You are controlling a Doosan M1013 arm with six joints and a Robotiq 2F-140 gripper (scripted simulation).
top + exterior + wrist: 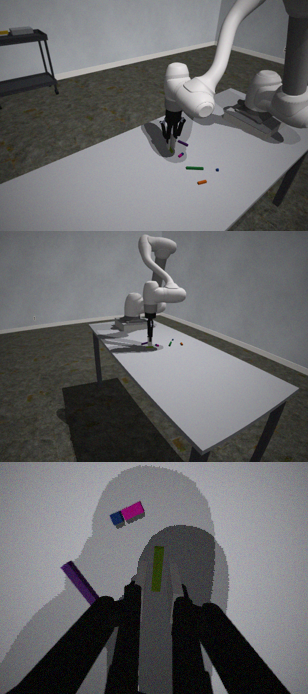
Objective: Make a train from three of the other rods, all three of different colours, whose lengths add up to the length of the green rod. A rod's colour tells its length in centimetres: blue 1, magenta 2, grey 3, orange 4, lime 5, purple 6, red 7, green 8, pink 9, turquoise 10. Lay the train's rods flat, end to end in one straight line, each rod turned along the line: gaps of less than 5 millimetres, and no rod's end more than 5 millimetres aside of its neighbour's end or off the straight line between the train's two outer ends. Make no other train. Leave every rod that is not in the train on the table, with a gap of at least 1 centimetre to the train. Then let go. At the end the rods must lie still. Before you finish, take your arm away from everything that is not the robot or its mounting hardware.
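My hand is 5 cm above the lime rod. The rest, counted from my hand: magenta rod: 7 cm to the left, 5 cm below, 1 cm behind; purple rod: 9 cm behind, 5 cm below; green rod: 17 cm to the left, 5 cm below, 1 cm behind.
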